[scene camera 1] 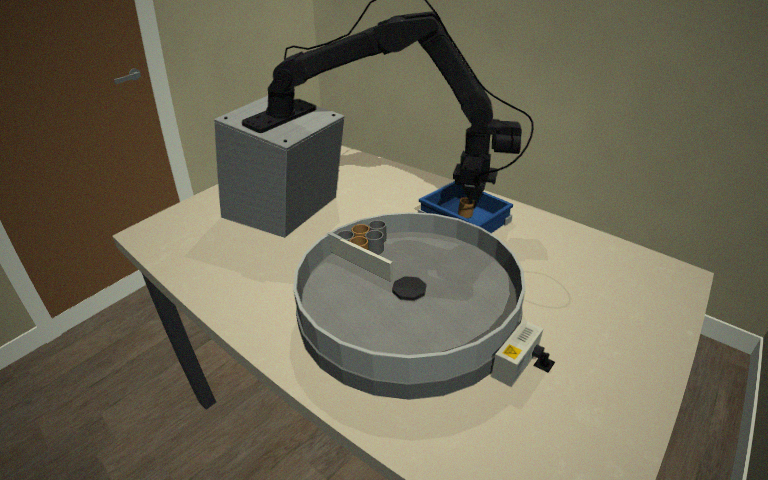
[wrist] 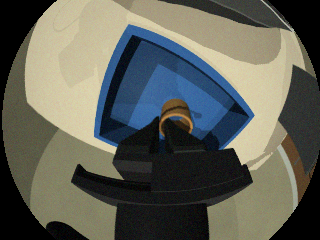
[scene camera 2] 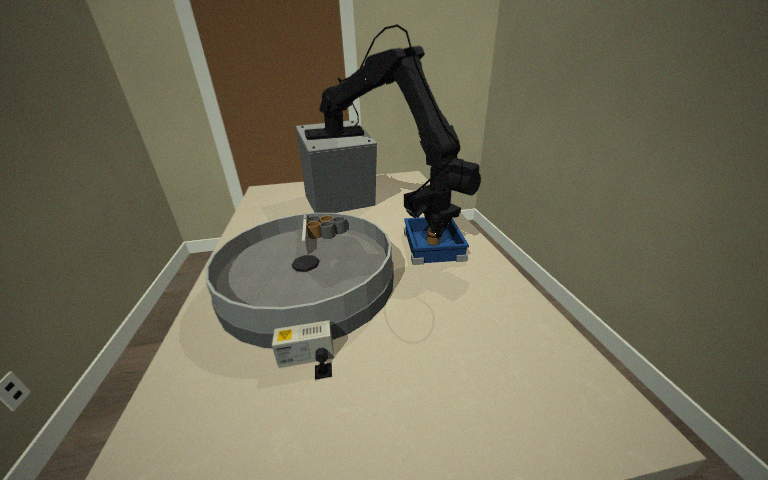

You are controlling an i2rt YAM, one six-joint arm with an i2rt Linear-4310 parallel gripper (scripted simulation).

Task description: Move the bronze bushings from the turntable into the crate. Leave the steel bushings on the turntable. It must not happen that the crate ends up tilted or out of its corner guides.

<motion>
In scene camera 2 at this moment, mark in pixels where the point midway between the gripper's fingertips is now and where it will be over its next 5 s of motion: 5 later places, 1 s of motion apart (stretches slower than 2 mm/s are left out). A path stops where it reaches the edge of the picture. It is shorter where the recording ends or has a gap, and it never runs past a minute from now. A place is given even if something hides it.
The gripper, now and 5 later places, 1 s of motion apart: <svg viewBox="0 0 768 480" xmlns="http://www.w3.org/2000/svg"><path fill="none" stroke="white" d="M437 237L437 238L439 235L441 208L418 209L327 214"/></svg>
</motion>
